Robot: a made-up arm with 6 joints.
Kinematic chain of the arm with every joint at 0, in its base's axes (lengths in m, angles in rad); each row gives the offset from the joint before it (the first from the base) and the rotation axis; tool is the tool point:
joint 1: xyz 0 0 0.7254 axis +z
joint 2: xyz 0.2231 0 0 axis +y
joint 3: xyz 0 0 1.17 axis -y
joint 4: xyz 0 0 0.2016 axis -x
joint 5: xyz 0.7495 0 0 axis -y
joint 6: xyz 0.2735 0 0 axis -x
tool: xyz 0 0 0
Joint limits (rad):
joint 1: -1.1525..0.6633
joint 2: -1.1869..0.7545
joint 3: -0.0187..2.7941
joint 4: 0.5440..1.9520
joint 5: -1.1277..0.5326
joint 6: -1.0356..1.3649
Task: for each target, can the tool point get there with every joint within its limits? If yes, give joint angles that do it. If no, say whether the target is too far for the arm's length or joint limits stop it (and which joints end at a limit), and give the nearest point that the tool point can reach.
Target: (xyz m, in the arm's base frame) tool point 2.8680 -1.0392 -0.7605
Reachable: no: too far | nearest point 1.7543 -0.6357 0.9813 | short by 2.106 m
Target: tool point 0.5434 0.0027 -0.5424
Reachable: no: joint limits stop it (at a limit: joint 1, joint 2, joint 3, joint 4, joint 5) | nearest point -0.4548 1.2000 0.2164 | short by 1.734 m
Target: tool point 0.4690 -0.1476 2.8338
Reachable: yes | joints -0.2522 -0.1292 0.8520 0.8572 -0.1255 0.8046
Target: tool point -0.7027 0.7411 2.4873
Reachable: yes | joints -0.9934 -0.6321 1.2670 1.7968 -0.7631 0.5594
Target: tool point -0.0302 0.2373 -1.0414
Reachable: no: joint limits stop it (at a limit: joint 1, joint 2, joint 3, joint 4, joint 5) | nearest point -0.4548 1.2000 0.2164 | short by 1.640 m
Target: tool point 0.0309 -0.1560 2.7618
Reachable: yes | joints -0.0871 0.1276 1.9839 0.8508 -0.8369 -0.5016
